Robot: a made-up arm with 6 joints.
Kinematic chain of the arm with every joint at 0, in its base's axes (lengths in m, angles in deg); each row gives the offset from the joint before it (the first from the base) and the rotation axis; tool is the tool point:
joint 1: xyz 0 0 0.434 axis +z
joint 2: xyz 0.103 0 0 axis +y
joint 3: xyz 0 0 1.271 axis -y
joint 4: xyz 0 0 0.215 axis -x
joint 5: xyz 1.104 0 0 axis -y
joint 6: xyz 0.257 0 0 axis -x
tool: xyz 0 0 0
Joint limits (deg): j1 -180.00..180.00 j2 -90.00..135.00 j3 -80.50..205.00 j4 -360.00..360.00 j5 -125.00..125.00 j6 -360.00..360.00
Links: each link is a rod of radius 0.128 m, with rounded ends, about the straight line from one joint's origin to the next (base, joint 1, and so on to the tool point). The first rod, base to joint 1, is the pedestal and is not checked.
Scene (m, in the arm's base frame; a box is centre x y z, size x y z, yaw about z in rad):
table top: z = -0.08
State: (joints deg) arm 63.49 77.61 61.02 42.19 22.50 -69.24
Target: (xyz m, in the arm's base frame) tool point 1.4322 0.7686 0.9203
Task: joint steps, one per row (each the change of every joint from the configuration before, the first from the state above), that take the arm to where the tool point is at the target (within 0.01 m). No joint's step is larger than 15 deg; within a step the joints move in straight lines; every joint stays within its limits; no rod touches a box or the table.
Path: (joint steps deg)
1: -5.99 -10.24 -14.46 0.17 -2.75 0.00
2: -5.98 -10.24 -14.47 0.17 -2.74 0.00
3: -5.99 -10.23 -14.46 0.16 -2.75 0.00
4: -5.99 -10.24 -14.47 0.17 -2.74 0.00
5: -5.98 -10.24 -14.46 0.17 -2.75 0.00
6: -5.99 -10.24 -14.47 0.17 -2.74 0.00

